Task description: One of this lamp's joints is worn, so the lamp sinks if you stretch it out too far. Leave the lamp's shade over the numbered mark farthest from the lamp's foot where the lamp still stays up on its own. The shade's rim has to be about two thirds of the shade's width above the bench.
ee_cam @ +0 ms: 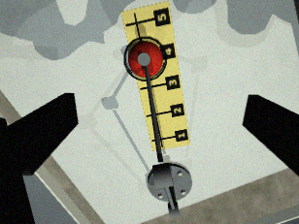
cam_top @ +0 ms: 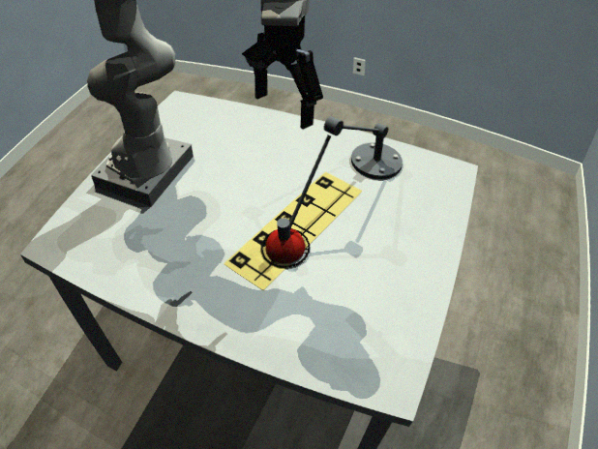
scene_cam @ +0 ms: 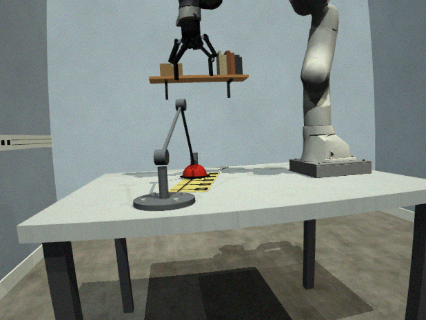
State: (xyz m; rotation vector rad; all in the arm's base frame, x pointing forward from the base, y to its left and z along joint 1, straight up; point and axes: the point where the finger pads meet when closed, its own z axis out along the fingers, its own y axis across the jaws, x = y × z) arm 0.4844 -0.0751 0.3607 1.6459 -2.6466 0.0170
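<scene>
Now: hand 410 mm above the yellow numbered strip and 60 mm to the right of it. From my hand the other things lie so: round grey foot: 400 mm to the left, 380 mm below, 120 mm ahead.
</scene>
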